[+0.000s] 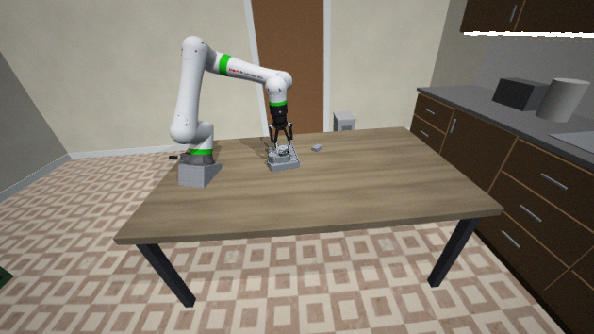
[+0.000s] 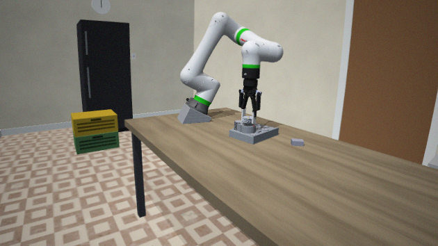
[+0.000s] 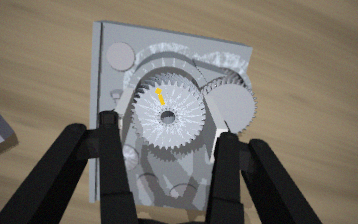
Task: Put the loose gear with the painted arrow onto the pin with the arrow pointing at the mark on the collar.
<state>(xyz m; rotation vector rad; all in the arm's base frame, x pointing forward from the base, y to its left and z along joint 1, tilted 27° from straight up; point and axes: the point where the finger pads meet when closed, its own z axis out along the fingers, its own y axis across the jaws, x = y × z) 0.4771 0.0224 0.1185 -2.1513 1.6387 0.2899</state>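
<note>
Right now my hand is 2 cm above the grey gear. Round my hand: thin pin-like post: 8 cm below, 5 cm ahead, 4 cm to the left; small grey block: 21 cm ahead, 17 cm to the left, 11 cm below.
</note>
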